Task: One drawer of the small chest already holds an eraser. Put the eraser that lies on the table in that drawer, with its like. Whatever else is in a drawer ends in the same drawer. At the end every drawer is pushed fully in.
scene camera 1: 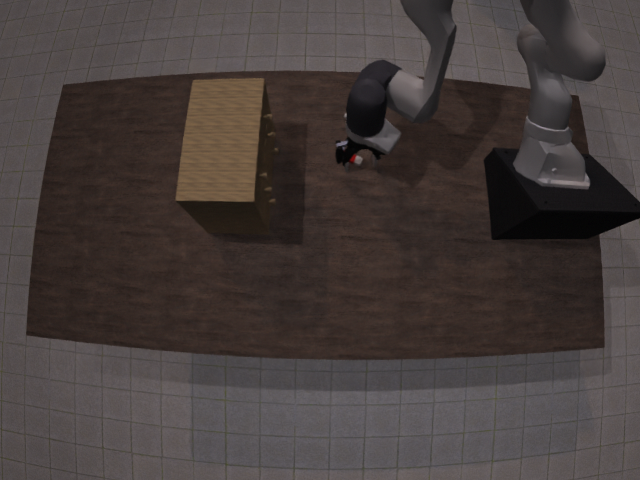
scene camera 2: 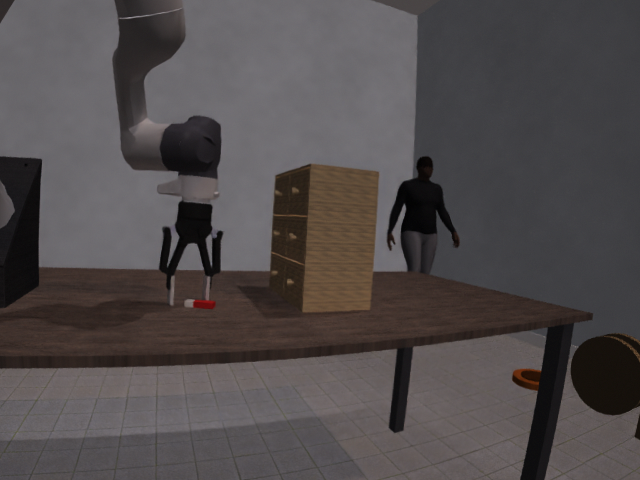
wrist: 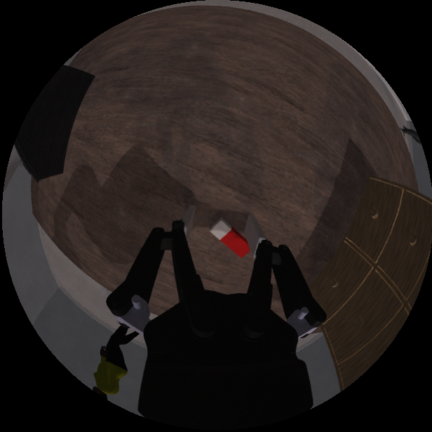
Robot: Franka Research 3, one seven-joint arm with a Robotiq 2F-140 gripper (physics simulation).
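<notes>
A red and white eraser (scene camera 1: 355,159) (scene camera 2: 200,304) (wrist: 231,239) lies flat on the table (scene camera 1: 330,289) (scene camera 2: 248,330) (wrist: 220,90). My gripper (scene camera 1: 360,164) (scene camera 2: 189,300) (wrist: 220,218) is open and points down, its fingertips low over the table at the eraser. In the wrist view the white end shows between the fingertips and the red end reaches toward the right finger. The small wooden chest (scene camera 1: 222,139) (scene camera 2: 338,237) (wrist: 370,270) has knobbed drawers in three rows of two; they look pushed in. The eraser inside a drawer does not show.
The chest stands on the table to the left of my gripper in scene camera 1, its drawer fronts facing the gripper's side. The black arm base (scene camera 1: 563,222) (scene camera 2: 20,227) (wrist: 55,120) is on the opposite side. A person (scene camera 2: 424,206) stands behind the table in scene camera 2.
</notes>
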